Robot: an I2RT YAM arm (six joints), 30 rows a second.
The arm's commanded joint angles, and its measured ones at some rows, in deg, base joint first. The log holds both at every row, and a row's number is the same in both.
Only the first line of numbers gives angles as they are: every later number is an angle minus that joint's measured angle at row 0.
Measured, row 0:
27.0 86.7 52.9 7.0 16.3 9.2
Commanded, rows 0 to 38:
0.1 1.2 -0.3 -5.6 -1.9 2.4
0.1 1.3 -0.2 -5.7 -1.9 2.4
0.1 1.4 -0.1 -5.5 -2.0 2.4
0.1 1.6 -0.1 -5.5 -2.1 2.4
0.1 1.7 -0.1 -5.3 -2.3 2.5
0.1 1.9 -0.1 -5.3 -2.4 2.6
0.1 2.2 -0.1 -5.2 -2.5 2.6
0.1 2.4 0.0 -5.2 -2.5 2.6
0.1 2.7 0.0 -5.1 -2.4 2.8
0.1 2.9 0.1 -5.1 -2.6 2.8
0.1 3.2 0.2 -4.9 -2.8 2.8
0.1 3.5 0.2 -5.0 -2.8 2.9
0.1 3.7 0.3 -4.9 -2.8 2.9
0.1 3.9 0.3 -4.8 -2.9 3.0
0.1 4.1 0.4 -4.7 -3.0 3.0
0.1 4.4 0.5 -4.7 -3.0 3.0
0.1 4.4 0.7 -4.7 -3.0 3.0
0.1 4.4 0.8 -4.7 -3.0 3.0
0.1 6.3 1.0 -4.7 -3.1 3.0
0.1 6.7 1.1 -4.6 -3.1 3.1
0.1 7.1 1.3 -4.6 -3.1 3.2
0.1 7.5 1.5 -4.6 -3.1 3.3
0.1 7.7 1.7 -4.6 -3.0 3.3
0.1 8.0 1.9 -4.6 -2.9 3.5
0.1 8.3 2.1 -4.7 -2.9 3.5
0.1 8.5 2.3 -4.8 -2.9 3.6
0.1 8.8 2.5 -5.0 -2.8 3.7
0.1 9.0 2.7 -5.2 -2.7 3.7
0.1 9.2 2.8 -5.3 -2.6 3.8
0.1 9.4 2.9 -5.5 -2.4 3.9
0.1 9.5 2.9 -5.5 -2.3 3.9
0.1 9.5 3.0 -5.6 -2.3 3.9
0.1 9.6 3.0 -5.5 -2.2 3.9
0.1 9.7 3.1 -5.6 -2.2 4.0
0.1 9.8 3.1 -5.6 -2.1 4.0
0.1 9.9 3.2 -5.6 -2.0 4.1
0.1 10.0 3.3 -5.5 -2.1 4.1
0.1 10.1 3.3 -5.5 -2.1 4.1
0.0 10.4 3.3 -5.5 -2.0 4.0
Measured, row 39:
0.0 8.4 4.2 4.9 3.8 -0.3
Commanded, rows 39 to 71:
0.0 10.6 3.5 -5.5 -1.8 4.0
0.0 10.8 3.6 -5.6 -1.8 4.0
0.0 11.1 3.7 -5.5 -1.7 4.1
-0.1 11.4 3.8 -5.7 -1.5 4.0
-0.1 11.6 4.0 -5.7 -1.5 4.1
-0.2 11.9 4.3 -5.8 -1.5 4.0
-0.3 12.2 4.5 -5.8 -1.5 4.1
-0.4 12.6 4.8 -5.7 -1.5 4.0
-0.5 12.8 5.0 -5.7 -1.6 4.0
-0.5 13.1 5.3 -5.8 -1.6 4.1
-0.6 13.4 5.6 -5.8 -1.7 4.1
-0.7 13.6 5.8 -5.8 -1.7 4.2
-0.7 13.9 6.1 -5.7 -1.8 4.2
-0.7 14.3 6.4 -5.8 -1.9 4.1
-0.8 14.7 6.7 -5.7 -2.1 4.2
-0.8 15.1 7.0 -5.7 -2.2 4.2
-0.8 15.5 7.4 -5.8 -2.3 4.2
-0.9 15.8 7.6 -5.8 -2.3 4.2
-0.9 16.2 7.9 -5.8 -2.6 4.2
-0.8 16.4 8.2 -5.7 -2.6 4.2
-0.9 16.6 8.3 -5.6 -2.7 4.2
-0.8 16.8 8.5 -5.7 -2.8 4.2
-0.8 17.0 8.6 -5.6 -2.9 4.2
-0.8 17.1 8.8 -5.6 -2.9 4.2
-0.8 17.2 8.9 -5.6 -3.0 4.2
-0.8 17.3 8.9 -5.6 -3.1 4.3
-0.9 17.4 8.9 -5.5 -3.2 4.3
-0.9 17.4 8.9 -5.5 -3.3 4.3
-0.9 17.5 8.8 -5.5 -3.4 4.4
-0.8 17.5 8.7 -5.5 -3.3 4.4
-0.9 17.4 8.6 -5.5 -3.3 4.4
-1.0 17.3 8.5 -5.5 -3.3 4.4
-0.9 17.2 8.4 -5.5 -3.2 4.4
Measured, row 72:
-0.9 16.0 9.7 8.1 -0.2 2.6
